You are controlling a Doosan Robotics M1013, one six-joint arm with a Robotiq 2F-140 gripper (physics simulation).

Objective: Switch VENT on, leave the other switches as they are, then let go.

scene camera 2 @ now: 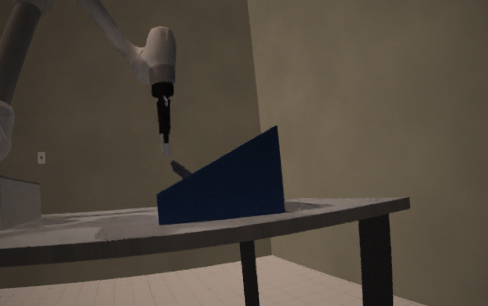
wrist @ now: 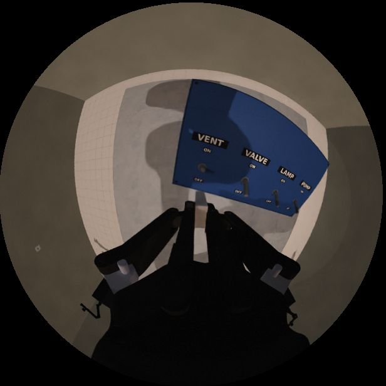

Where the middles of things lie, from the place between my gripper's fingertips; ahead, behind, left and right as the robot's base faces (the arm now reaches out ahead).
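Measured from my hand, the blue sloped switch panel (scene camera 2: 247, 181) sits 10 cm below it, and it is also 7 cm ahead of my hand and 20 cm to the right of it.
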